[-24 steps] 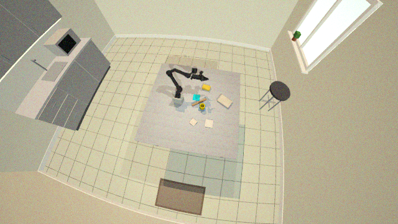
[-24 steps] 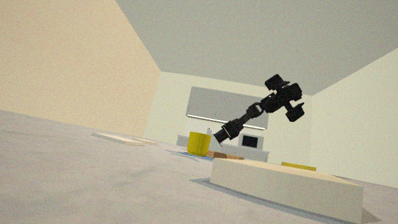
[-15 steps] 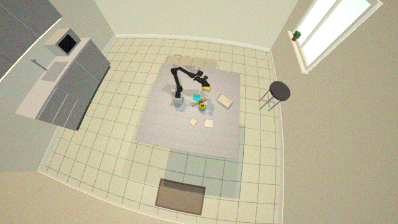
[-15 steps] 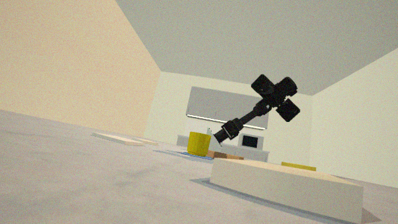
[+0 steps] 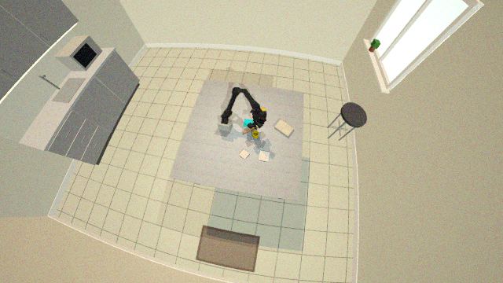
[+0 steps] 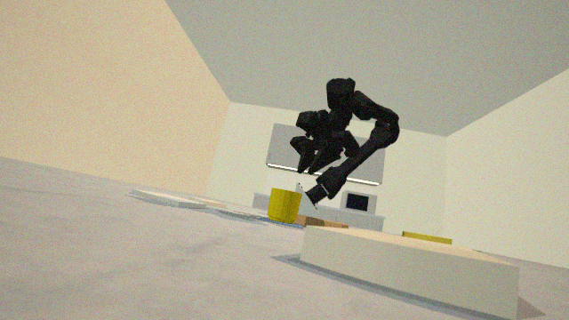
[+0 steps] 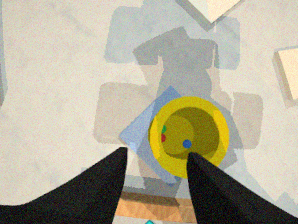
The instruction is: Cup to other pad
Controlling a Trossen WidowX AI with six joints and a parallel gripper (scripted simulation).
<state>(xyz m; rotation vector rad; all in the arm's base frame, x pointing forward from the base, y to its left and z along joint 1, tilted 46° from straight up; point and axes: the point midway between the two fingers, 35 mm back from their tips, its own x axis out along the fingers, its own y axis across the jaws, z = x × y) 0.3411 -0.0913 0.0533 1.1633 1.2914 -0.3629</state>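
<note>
My gripper tip is 20 mm past the yellow cup, 30 mm to the left of it and 80 mm above it. Round my gripper tip: cyan pad 120 mm behind, 120 mm to the left, 130 mm below; then wooden bar 70 mm behind, 40 mm to the left, 120 mm below; then blue pad 20 mm behind, 30 mm to the right, 130 mm below.
</note>
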